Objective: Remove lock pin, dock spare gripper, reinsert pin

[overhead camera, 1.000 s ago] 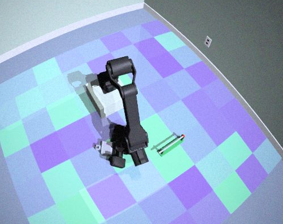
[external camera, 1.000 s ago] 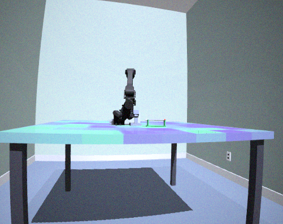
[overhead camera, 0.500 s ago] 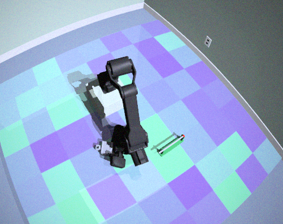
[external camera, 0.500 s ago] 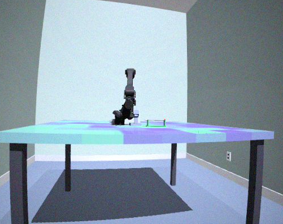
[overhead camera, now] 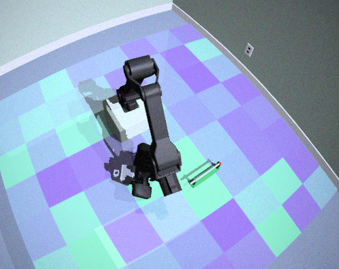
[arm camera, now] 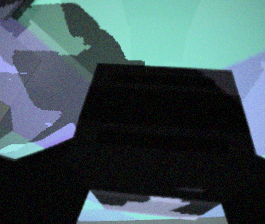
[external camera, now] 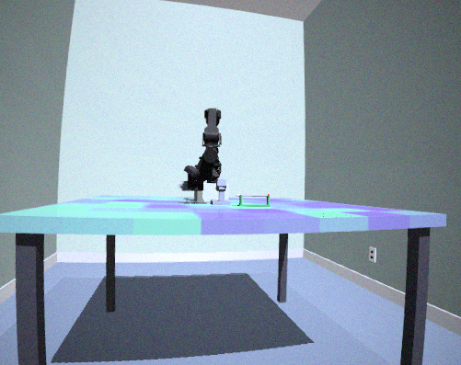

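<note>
Right now the grey mount is 10 mm ahead of my gripper tip, 130 mm to the left of it and 10 mm below it. Round my gripper tip: spare gripper (10 mm behind, 10 mm to the right, 10 mm above); then green rack (100 mm ahead, 260 mm to the left, 40 mm below).
</note>
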